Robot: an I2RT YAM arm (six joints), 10 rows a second.
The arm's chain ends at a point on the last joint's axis. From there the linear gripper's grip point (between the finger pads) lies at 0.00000 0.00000 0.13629 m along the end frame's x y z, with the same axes.
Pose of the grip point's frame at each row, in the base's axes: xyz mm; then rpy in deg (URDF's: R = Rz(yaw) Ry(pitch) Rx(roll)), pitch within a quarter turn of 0, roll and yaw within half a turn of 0:
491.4 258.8 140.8 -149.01 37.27 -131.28
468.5 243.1 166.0 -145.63 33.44 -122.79
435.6 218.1 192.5 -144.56 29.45 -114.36
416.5 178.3 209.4 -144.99 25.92 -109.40
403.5 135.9 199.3 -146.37 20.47 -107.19
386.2 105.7 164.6 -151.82 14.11 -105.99
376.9 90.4 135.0 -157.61 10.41 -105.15
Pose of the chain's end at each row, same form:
392.0 251.9 233.8 -149.01 37.27 -131.28
370.2 232.7 259.9 -145.63 33.44 -122.79
341.1 201.0 289.2 -144.56 29.45 -114.36
326.5 158.2 309.8 -144.99 25.92 -109.40
319.7 120.3 305.6 -146.37 20.47 -107.19
316.3 95.3 281.1 -151.82 14.11 -105.99
320.8 82.0 258.9 -157.61 10.41 -105.15

